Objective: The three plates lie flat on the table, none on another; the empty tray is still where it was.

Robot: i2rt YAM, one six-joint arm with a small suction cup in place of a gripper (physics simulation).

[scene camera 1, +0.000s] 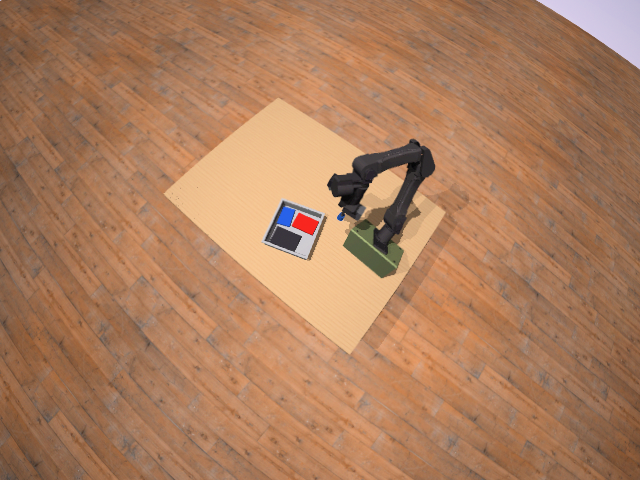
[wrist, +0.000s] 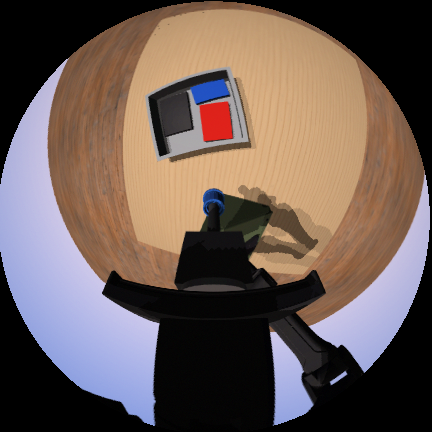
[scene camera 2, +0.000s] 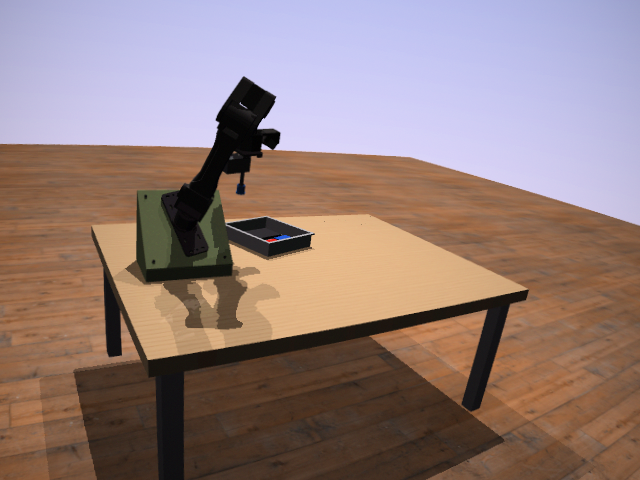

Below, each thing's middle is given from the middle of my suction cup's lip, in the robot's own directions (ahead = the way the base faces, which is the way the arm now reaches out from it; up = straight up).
Scene:
Now: the red plate (wrist: 215, 120) 15 cm ahead of my suction cup, 3 cm to the left of it and 21 cm below it. The rest, counted from my suction cup: black plate (wrist: 175, 113) (19 cm ahead, 15 cm to the left, 21 cm below); grey tray (scene camera 2: 300, 238) (18 cm ahead, 9 cm to the left, 19 cm below).

